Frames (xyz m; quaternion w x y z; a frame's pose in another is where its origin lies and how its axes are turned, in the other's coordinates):
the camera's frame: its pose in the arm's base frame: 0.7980 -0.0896 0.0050 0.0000 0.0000 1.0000 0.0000
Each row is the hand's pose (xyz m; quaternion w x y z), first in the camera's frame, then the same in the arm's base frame.
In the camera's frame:
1: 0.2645 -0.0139 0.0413 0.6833 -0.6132 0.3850 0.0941
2: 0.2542 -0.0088 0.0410 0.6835 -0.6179 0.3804 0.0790
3: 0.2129 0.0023 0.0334 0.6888 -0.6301 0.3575 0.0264
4: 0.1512 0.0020 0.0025 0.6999 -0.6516 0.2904 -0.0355
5: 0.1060 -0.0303 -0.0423 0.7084 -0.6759 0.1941 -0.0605
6: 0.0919 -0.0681 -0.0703 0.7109 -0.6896 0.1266 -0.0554
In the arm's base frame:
1: 0.5335 -0.1035 -0.0363 0.3850 -0.0941 -0.6833 -0.6132
2: 0.5438 -0.0984 -0.0360 0.3804 -0.0790 -0.6835 -0.6179
3: 0.5851 -0.0873 -0.0284 0.3575 -0.0264 -0.6888 -0.6301
4: 0.6468 -0.0876 0.0025 0.2904 0.0355 -0.6999 -0.6516
5: 0.6920 -0.1199 0.0473 0.1941 0.0605 -0.7084 -0.6759
6: 0.7061 -0.1577 0.0753 0.1266 0.0554 -0.7109 -0.6896

